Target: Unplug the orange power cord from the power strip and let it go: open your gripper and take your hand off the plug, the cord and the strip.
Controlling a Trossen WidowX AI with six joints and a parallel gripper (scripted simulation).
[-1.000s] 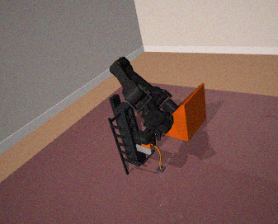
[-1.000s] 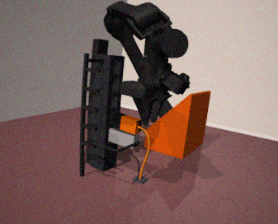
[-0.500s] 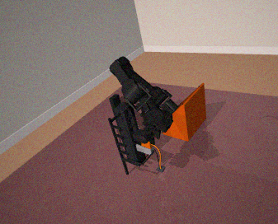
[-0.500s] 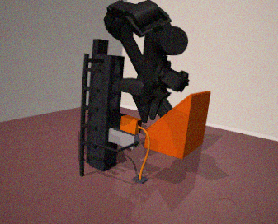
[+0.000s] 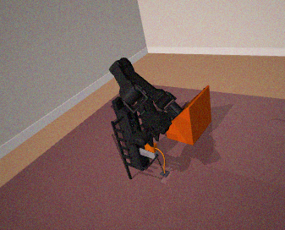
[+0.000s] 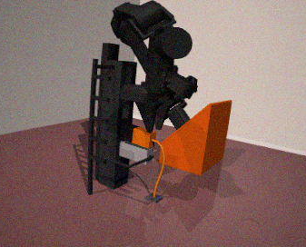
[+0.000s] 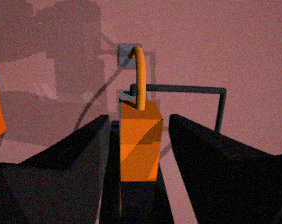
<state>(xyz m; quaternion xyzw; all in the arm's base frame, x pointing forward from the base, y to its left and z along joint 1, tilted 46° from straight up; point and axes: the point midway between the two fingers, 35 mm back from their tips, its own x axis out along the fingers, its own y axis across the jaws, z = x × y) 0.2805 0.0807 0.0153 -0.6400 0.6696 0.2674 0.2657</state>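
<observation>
The orange plug lies 40 mm to the right of my gripper tip and 10 mm below it.
</observation>
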